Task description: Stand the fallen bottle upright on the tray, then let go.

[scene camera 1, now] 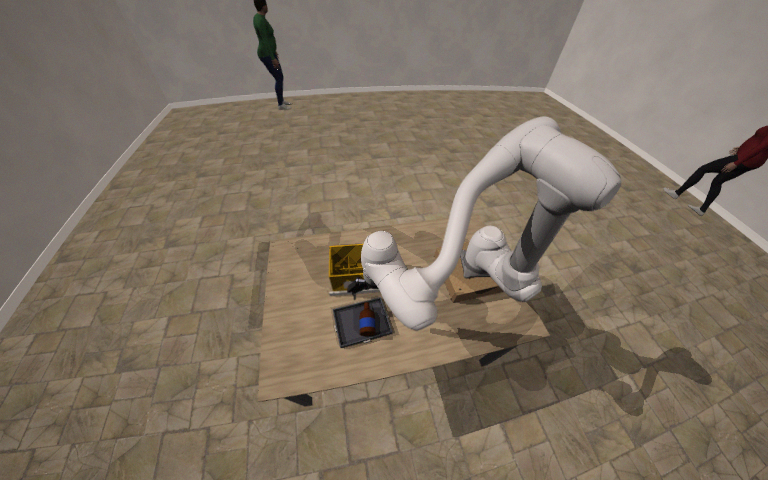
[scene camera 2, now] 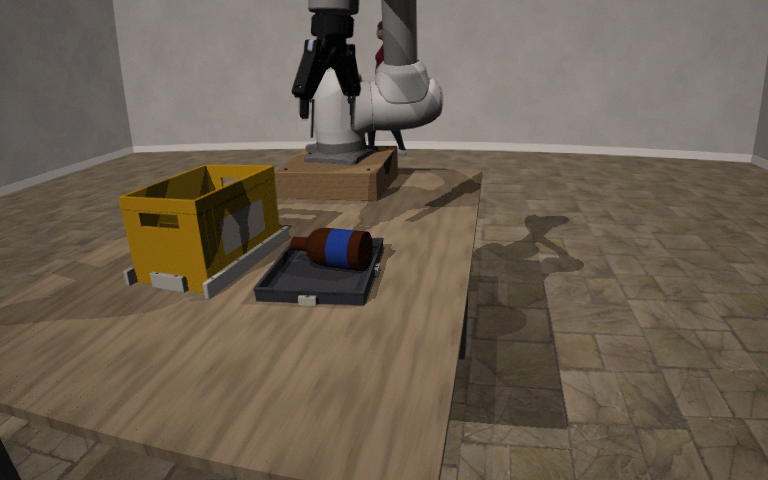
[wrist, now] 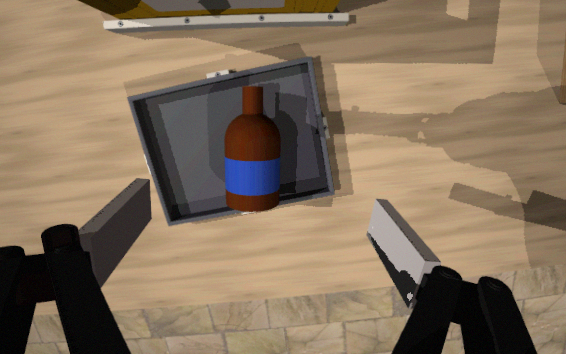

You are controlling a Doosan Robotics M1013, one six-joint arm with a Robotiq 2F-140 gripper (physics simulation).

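Where they show: gripper, fingertip midpoint: point(scene camera 1: 372, 297) point(scene camera 2: 327, 132) point(wrist: 263, 208); arm's base, origin of the base link: point(scene camera 1: 477, 263) point(scene camera 2: 342, 155).
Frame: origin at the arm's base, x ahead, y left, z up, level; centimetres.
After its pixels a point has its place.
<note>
The brown bottle point(scene camera 1: 367, 323) @(x 58.7, y 33.5, z -1.5 cm) point(scene camera 2: 338, 247) @(x 62.1, y 33.5, z -3.6 cm) point(wrist: 252, 175) @(x 58.5, y 32.3, z -1.5 cm) with a blue label lies on its side on the dark grey tray point(scene camera 1: 346, 321) @(x 69.3, y 30.0, z -8.8 cm) point(scene camera 2: 334, 296) @(x 72.3, y 38.2, z -7.9 cm) point(wrist: 190, 145) @(x 68.4, y 30.8, z -8.9 cm). Its neck points toward the yellow crate's side, and its base end is at the opposite tray rim. My gripper point(scene camera 2: 329, 110) point(wrist: 263, 208) @(x 56.4, y 29.4, z 16.5 cm) is open and empty, high above the table. In the wrist view its fingers stand left and right of the bottle's base end, wide apart from it. In scene camera 1 the arm hides most of the gripper.
A yellow crate point(scene camera 1: 339, 281) @(x 73.2, y 14.4, z 3.1 cm) point(scene camera 2: 169, 243) @(x 78.5, y 7.4, z -0.2 cm) point(wrist: 310, 6) @(x 53.6, y 11.9, z -4.3 cm) with inner dividers stands beside the tray, with pale rails point(scene camera 2: 246, 263) @(x 66.6, y 14.7, z -7.9 cm) point(wrist: 225, 21) @(x 63.8, y 14.1, z -6.4 cm) along its foot. The arm's base is on a wooden block point(scene camera 2: 325, 183) @(x 17.5, y 3.9, z -4.5 cm). Two people stand off on the floor, away from the table.
</note>
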